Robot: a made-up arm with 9 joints. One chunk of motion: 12 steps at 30 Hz.
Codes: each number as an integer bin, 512 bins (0 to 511) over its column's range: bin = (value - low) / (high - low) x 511, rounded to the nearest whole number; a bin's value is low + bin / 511 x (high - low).
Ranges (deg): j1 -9..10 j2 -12..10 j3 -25..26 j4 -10..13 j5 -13..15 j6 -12..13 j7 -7..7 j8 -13..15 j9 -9..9
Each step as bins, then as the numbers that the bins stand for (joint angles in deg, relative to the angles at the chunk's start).
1 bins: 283 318 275 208 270 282 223 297 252
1 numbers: 1.52 1.69 2.45 -0.64 1.79 1.80 -0.89 3.27 -0.12
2 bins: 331 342 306 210 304 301 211 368 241
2 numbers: 3.31 2.72 5.54 -0.55 3.66 2.73 -1.22 7.16 -0.51
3 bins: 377 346 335 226 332 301 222 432 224
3 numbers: 5.02 2.90 8.43 0.17 5.19 2.73 -0.92 10.67 -1.11
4 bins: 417 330 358 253 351 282 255 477 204
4 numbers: 6.50 2.21 10.73 1.39 6.23 1.80 -0.01 13.14 -1.81
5 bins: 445 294 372 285 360 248 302 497 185
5 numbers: 7.55 0.66 12.13 2.83 6.73 0.13 1.27 14.23 -2.48
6 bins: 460 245 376 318 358 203 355 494 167
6 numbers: 8.10 -1.45 12.53 4.31 6.62 -2.07 2.73 14.07 -3.12
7 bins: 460 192 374 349 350 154 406 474 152
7 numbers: 8.10 -3.73 12.33 5.71 6.18 -4.47 4.12 12.97 -3.65
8 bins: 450 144 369 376 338 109 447 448 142
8 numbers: 7.73 -5.80 11.83 6.92 5.52 -6.67 5.25 11.55 -4.00
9 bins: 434 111 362 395 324 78 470 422 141
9 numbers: 7.14 -7.22 11.13 7.78 4.75 -8.18 5.88 10.12 -4.03
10 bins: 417 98 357 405 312 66 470 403 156
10 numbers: 6.50 -7.78 10.63 8.23 4.10 -8.77 5.88 9.08 -3.50
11 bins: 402 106 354 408 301 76 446 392 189
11 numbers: 5.95 -7.44 10.33 8.36 3.49 -8.28 5.22 8.48 -2.34
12 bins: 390 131 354 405 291 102 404 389 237
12 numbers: 5.50 -6.36 10.33 8.23 2.95 -7.01 4.07 8.32 -0.65
